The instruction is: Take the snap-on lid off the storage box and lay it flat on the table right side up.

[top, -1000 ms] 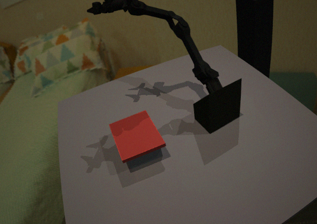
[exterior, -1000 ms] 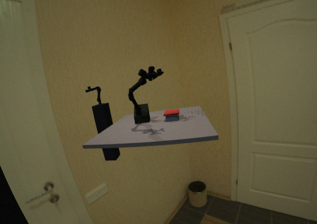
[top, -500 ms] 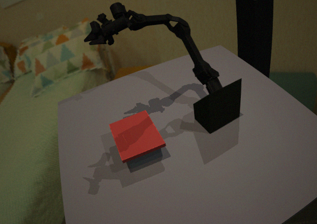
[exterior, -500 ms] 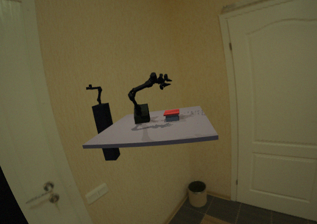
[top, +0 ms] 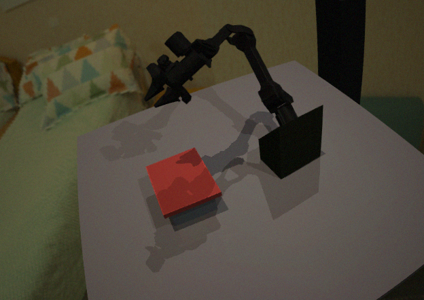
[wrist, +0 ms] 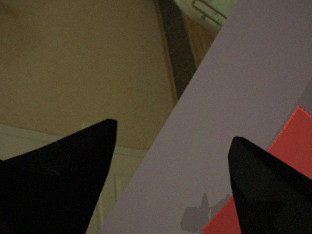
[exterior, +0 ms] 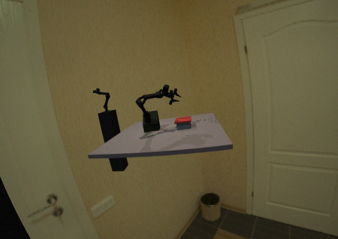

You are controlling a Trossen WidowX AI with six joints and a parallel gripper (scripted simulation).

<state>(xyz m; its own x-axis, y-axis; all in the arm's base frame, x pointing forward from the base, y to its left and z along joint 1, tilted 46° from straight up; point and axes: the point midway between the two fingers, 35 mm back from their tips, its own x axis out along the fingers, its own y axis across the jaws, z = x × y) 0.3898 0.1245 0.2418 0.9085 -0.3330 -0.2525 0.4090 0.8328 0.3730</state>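
The lid lies 250 mm below my gripper tip, 90 mm to the left of it and 10 mm behind it. Round my gripper tip: storage box: 300 mm below, 90 mm to the left, 10 mm behind.
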